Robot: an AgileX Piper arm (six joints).
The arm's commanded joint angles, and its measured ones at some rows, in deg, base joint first. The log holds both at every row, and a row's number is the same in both.
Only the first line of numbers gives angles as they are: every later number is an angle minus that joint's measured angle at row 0.
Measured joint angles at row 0:
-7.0, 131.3, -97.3, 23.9, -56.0, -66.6
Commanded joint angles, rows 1 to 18:
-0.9, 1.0, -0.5, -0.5, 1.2, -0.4
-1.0, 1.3, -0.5, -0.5, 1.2, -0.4
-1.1, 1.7, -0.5, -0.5, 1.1, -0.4
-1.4, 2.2, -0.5, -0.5, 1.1, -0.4
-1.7, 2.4, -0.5, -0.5, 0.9, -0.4
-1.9, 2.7, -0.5, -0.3, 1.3, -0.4
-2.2, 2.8, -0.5, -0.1, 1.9, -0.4
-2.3, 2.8, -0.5, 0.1, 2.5, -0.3
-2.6, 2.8, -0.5, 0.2, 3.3, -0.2
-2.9, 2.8, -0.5, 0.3, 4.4, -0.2
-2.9, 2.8, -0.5, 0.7, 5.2, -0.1
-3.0, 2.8, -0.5, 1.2, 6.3, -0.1
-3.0, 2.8, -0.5, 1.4, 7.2, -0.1
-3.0, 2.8, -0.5, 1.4, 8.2, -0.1
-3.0, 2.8, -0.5, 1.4, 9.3, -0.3
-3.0, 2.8, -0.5, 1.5, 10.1, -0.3
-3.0, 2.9, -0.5, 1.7, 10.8, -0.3
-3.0, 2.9, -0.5, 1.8, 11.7, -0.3
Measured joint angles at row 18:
-2.8, 3.0, -0.1, 1.7, 9.5, 0.2
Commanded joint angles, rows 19 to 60:
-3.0, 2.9, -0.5, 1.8, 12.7, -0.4
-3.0, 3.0, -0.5, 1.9, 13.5, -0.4
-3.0, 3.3, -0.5, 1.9, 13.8, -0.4
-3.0, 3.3, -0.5, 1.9, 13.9, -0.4
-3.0, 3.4, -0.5, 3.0, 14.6, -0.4
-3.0, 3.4, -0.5, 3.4, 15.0, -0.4
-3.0, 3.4, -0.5, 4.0, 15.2, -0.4
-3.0, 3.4, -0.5, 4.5, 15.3, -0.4
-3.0, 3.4, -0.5, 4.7, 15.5, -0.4
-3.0, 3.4, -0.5, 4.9, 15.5, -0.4
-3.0, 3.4, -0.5, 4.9, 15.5, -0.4
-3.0, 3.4, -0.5, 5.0, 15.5, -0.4
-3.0, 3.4, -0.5, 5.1, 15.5, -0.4
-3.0, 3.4, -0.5, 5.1, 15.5, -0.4
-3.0, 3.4, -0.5, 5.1, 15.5, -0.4
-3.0, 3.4, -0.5, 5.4, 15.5, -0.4
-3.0, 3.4, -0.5, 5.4, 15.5, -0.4
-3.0, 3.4, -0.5, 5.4, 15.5, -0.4
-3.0, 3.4, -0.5, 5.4, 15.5, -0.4
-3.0, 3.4, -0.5, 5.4, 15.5, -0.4
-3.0, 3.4, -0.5, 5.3, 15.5, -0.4
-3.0, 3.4, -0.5, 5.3, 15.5, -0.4
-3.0, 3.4, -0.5, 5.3, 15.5, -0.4
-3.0, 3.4, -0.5, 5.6, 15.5, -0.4
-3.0, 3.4, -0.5, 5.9, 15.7, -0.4
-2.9, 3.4, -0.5, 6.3, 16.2, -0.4
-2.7, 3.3, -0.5, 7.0, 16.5, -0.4
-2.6, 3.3, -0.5, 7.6, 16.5, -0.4
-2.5, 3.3, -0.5, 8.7, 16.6, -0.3
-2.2, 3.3, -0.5, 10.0, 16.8, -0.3
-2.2, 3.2, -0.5, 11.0, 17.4, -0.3
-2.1, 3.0, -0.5, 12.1, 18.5, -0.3
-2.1, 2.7, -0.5, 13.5, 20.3, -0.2
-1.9, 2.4, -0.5, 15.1, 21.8, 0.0
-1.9, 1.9, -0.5, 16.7, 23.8, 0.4
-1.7, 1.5, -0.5, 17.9, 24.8, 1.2
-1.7, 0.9, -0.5, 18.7, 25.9, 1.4
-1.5, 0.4, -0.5, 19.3, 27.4, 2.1
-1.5, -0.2, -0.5, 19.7, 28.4, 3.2
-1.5, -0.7, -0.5, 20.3, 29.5, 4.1
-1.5, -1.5, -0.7, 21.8, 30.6, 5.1
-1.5, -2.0, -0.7, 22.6, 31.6, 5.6
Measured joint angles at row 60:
-1.7, 0.9, -0.2, 19.2, 28.1, 2.7
